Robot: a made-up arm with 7 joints. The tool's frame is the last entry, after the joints.
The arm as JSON. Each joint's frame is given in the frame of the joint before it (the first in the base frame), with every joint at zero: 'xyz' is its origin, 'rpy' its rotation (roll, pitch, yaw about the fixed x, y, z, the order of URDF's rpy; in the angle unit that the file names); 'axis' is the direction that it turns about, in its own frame. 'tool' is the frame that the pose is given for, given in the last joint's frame.
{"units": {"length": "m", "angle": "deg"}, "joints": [
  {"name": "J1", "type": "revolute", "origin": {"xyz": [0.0, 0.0, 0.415], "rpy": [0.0, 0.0, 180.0]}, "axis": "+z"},
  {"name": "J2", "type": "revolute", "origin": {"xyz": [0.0, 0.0, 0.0], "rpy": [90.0, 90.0, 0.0]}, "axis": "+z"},
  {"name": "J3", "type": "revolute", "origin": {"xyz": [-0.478, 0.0, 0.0], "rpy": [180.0, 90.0, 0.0]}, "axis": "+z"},
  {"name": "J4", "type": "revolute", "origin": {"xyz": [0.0, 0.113, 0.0], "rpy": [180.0, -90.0, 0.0]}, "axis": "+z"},
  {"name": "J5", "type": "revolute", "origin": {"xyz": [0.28, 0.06, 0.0], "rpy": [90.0, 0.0, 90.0]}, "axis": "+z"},
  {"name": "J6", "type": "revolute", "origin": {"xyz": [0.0, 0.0, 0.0], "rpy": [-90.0, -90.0, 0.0]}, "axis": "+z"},
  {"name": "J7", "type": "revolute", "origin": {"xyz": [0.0, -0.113, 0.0], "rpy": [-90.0, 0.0, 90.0]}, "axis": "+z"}
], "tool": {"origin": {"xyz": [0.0, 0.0, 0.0], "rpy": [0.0, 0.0, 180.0]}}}
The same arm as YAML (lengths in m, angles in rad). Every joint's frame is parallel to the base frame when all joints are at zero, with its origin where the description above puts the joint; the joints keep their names.
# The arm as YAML. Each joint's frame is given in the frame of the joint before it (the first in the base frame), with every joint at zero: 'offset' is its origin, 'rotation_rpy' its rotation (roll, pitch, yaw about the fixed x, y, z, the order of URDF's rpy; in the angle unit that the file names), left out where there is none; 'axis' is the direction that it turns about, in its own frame. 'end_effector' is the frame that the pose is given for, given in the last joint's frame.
length_unit: m
angle_unit: rad
chain:
  - id: J1
    offset: [0.0, 0.0, 0.415]
    axis: [0.0, 0.0, 1.0]
  - id: J2
    offset: [0.0, 0.0, 0.0]
    axis: [0.0, 1.0, 0.0]
  - id: J3
    offset: [0.0, 0.0, 0.478]
    axis: [0.0, 0.0, 1.0]
  - id: J4
    offset: [0.113, 0.0, 0.0]
    axis: [0.0, -1.0, 0.0]
  - id: J5
    offset: [-0.06, 0.0, 0.28]
    axis: [0.0, 0.0, 1.0]
  - id: J6
    offset: [0.0, 0.0, 0.0]
    axis: [0.0, -1.0, 0.0]
  - id: J7
    offset: [0.113, 0.0, 0.0]
    axis: [0.0, 0.0, -1.0]
end_effector:
  offset: [0.0, 0.0, 0.0]
  rotation_rpy: [3.1416, 0.0, 0.0]

